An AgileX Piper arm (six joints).
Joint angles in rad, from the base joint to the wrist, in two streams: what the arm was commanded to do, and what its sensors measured. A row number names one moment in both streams.
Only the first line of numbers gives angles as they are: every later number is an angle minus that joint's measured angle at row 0.
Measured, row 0: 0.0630 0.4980 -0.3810 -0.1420 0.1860 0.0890
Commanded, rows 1 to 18: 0.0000 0.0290 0.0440 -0.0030 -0.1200 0.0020; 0.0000 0.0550 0.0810 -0.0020 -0.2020 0.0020; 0.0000 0.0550 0.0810 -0.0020 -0.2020 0.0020; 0.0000 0.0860 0.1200 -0.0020 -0.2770 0.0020; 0.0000 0.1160 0.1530 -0.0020 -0.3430 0.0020; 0.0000 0.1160 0.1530 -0.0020 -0.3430 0.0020; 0.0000 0.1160 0.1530 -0.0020 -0.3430 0.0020; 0.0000 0.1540 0.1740 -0.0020 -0.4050 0.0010; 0.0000 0.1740 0.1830 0.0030 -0.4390 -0.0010; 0.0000 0.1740 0.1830 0.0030 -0.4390 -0.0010; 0.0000 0.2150 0.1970 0.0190 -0.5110 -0.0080; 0.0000 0.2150 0.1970 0.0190 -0.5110 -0.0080; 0.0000 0.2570 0.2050 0.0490 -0.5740 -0.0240; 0.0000 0.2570 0.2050 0.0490 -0.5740 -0.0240; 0.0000 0.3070 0.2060 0.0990 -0.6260 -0.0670; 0.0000 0.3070 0.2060 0.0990 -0.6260 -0.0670; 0.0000 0.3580 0.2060 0.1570 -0.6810 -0.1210; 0.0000 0.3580 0.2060 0.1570 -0.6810 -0.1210
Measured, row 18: 0.0000 0.3020 0.2010 0.0830 -0.5820 -0.0530
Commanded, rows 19 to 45: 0.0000 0.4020 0.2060 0.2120 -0.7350 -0.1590; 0.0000 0.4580 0.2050 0.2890 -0.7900 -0.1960; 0.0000 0.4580 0.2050 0.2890 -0.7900 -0.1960; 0.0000 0.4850 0.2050 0.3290 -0.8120 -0.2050; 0.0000 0.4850 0.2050 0.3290 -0.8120 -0.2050; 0.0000 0.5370 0.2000 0.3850 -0.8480 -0.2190; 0.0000 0.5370 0.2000 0.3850 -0.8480 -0.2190; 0.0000 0.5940 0.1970 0.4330 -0.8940 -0.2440; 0.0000 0.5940 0.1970 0.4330 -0.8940 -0.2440; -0.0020 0.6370 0.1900 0.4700 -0.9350 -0.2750; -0.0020 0.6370 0.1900 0.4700 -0.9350 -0.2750; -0.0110 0.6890 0.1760 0.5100 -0.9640 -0.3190; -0.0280 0.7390 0.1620 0.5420 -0.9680 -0.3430; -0.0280 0.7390 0.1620 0.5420 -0.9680 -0.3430; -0.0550 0.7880 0.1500 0.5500 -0.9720 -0.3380; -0.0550 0.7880 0.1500 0.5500 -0.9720 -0.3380; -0.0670 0.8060 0.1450 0.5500 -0.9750 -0.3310; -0.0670 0.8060 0.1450 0.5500 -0.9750 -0.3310; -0.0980 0.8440 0.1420 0.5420 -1.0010 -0.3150; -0.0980 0.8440 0.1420 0.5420 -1.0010 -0.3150; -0.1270 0.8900 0.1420 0.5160 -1.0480 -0.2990; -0.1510 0.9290 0.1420 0.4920 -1.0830 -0.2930; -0.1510 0.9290 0.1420 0.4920 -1.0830 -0.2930; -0.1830 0.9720 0.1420 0.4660 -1.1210 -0.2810; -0.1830 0.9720 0.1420 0.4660 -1.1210 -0.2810; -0.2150 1.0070 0.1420 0.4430 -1.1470 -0.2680; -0.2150 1.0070 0.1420 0.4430 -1.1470 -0.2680
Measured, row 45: -0.1760 0.9690 0.1500 0.4820 -1.0910 -0.2860
